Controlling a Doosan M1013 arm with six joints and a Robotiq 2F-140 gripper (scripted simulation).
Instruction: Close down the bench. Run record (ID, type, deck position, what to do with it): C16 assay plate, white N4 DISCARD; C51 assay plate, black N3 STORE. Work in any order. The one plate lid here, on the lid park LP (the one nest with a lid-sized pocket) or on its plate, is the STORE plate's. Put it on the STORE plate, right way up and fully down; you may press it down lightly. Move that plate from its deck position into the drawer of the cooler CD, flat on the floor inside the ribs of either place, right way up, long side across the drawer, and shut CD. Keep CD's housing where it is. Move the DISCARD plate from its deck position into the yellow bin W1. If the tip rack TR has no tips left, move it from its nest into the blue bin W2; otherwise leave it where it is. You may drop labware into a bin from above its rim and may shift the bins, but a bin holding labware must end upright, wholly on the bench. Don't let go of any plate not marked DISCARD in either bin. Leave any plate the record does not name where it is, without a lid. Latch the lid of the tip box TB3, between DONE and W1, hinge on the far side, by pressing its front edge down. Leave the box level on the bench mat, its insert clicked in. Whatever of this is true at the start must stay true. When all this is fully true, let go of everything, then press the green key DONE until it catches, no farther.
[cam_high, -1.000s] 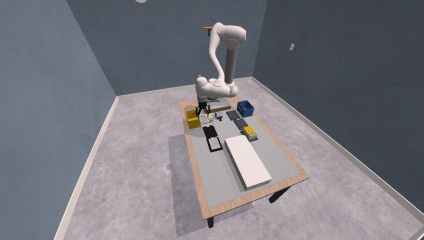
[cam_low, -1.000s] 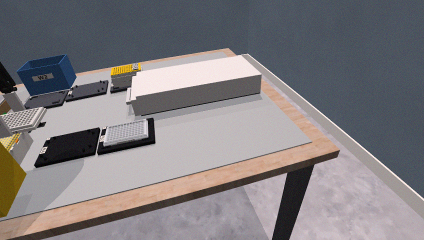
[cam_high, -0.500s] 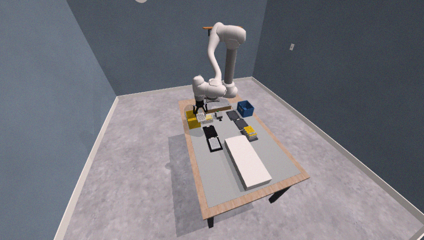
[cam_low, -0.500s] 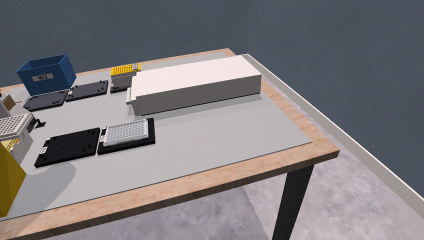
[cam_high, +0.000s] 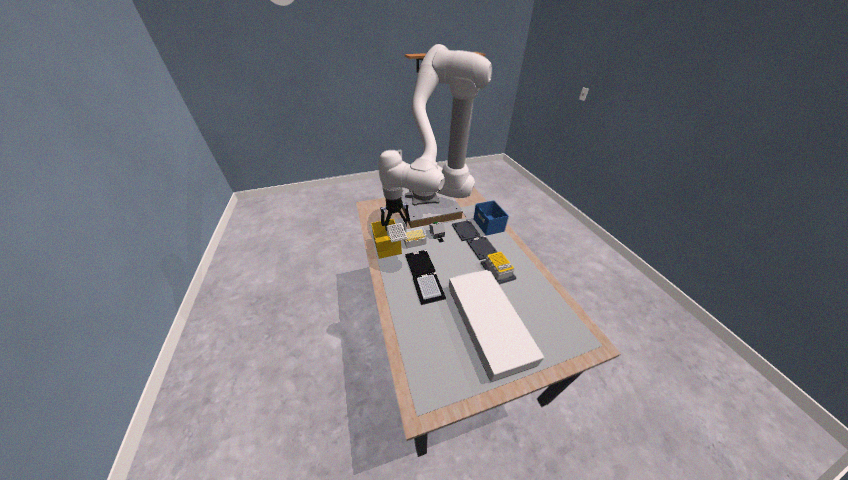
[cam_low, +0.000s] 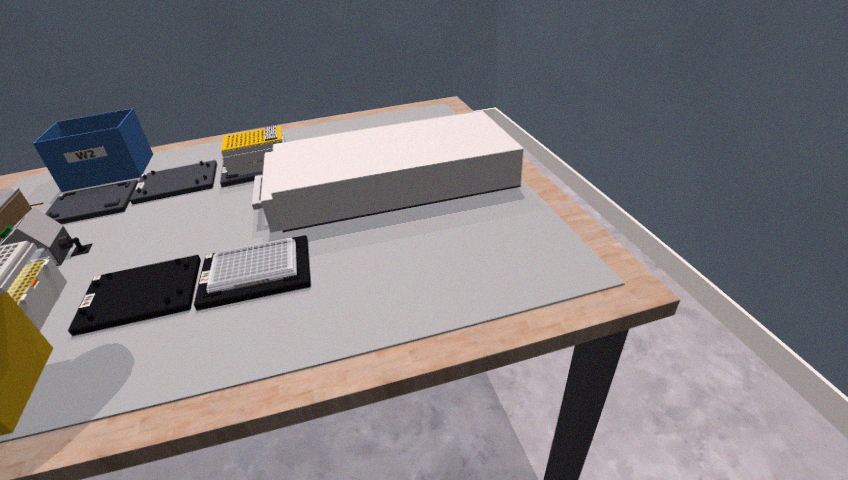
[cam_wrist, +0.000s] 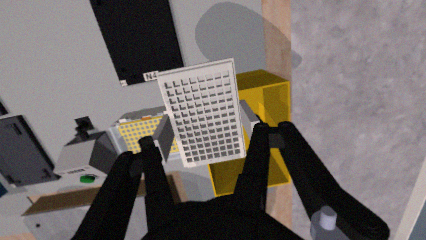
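My gripper is now 140 mm past the green DONE key, 240 mm to the right of it and 100 mm above it. The rest, counted from my hand: yellow bin W1 (60 mm behind, 60 mm to the right, 130 mm below); then white plate (20 mm below); then black nest (110 mm ahead, 100 mm to the left, 160 mm below).
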